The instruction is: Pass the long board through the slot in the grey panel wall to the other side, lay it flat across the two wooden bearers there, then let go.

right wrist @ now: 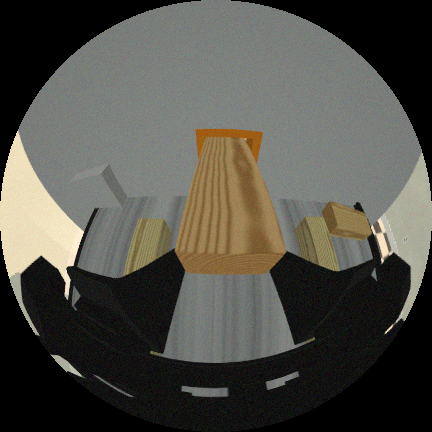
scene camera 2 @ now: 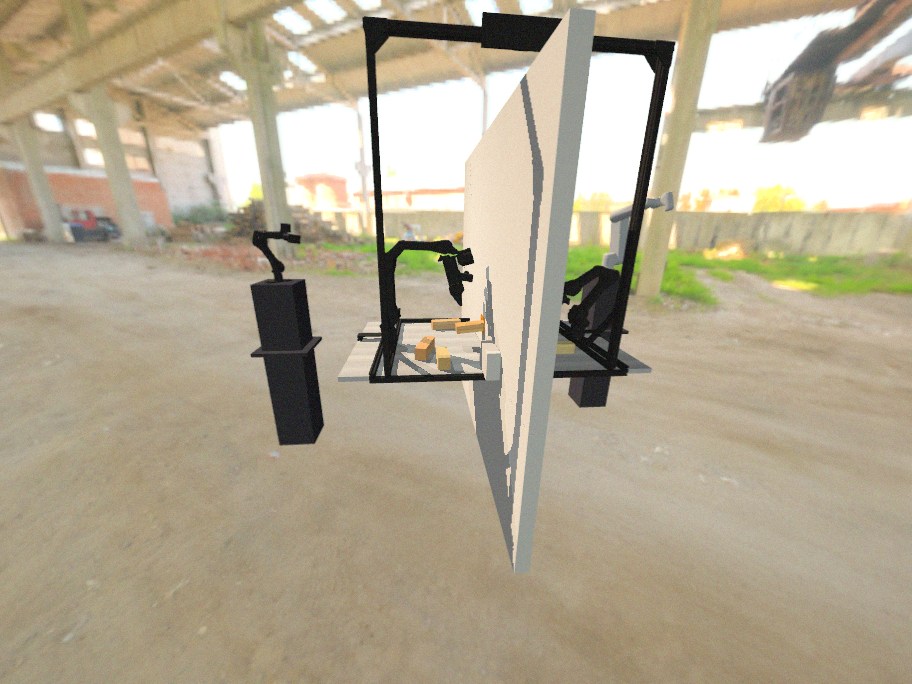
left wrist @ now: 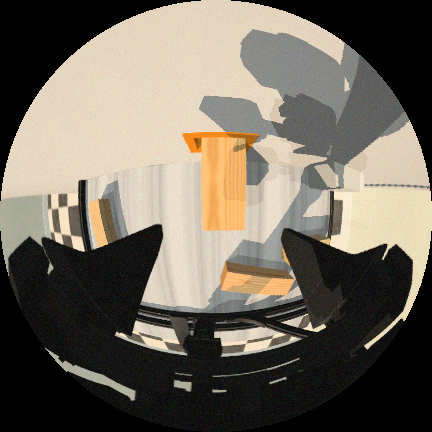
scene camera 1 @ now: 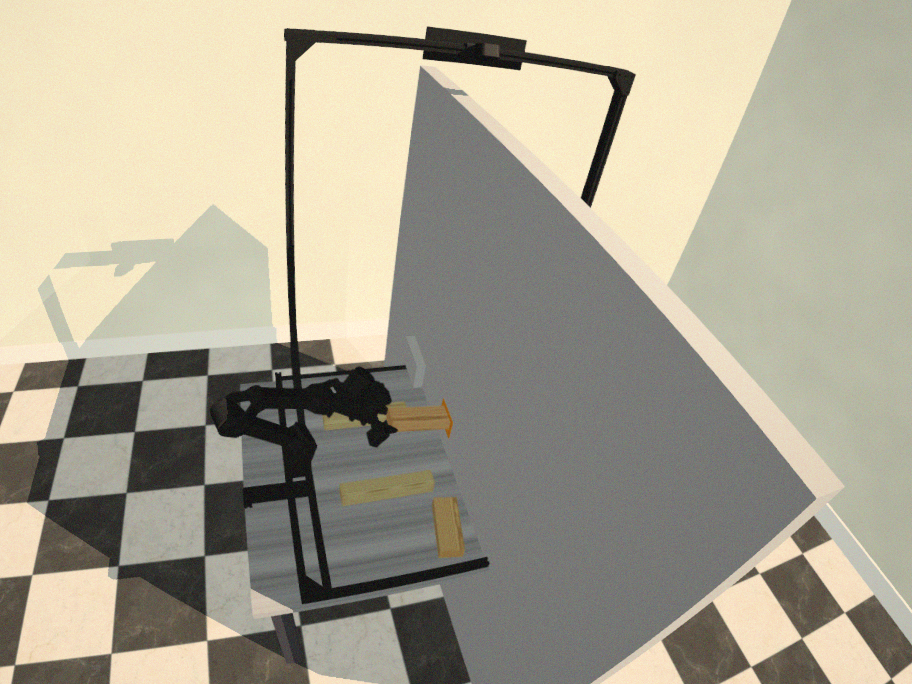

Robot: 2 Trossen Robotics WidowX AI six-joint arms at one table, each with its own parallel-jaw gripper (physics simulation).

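Pixels of known places: left gripper, fingertip midpoint: (scene camera 2: 460, 303) (left wrist: 224, 232); right gripper, fingertip midpoint: (right wrist: 227, 250) (scene camera 1: 394, 422); left arm's base, link origin: (left wrist: 203, 324); right arm's base, link origin: (scene camera 2: 576, 336) (scene camera 1: 297, 467).
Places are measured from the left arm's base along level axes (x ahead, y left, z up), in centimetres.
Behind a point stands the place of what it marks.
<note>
The long board (scene camera 1: 418, 418) {x 57.2, y -3.5, z 10.9 cm} (scene camera 2: 469, 326) {x 36.7, y -7.7, z 8.2 cm} (left wrist: 223, 185) {x 36.8, y -4.8, z 8.9 cm} (right wrist: 230, 210) {x 62.1, y -5.0, z 11.5 cm} passes through the orange-rimmed slot (scene camera 1: 446, 418) (left wrist: 220, 134) {x 43.0, y -4.4, z 11.4 cm} (right wrist: 228, 132) {x 48.5, y -4.5, z 11.3 cm} in the grey panel wall (scene camera 1: 530, 368) {x 48.2, y 25.2, z 56.9 cm} (scene camera 2: 563, 294) {x 48.1, y -76.0, z 35.6 cm} and shows on both sides. My right gripper (right wrist: 227, 250) {x 63.6, y -5.0, z 8.7 cm} is shut on its near end, above the table. Two pale wooden bearers (scene camera 1: 386, 487) {x 69.2, y 11.9, z 2.5 cm} (right wrist: 147, 245) {x 61.2, y -14.9, z 2.5 cm} lie parallel below, one on each side of the board in the right wrist view. My left gripper (scene camera 2: 460, 298) {x 32.8, y -4.2, z 17.9 cm} (left wrist: 224, 232) {x 32.8, y -4.2, z 17.9 cm} is open across the wall, nothing held; the board's other end shows ahead, between its fingertips in the picture.
A loose block (scene camera 1: 447, 526) {x 56.3, y 26.2, z 1.9 cm} (right wrist: 346, 220) {x 56.3, y 21.3, z 1.9 cm} lies beside the bearers near the wall. Across the wall lie several blocks (scene camera 2: 425, 347) {x 16.8, y -20.1, z 3.1 cm} (left wrist: 257, 282) {x 17.7, y -12.5, z 3.1 cm}. A pale post (scene camera 1: 416, 360) {x 50.7, y -29.5, z 8.1 cm} stands at the wall. A black frame (scene camera 1: 290, 220) {x 88.7, y -34.5, z 56.4 cm} (scene camera 2: 374, 147) {x 2.6, y -37.4, z 71.9 cm} rises around the table.
</note>
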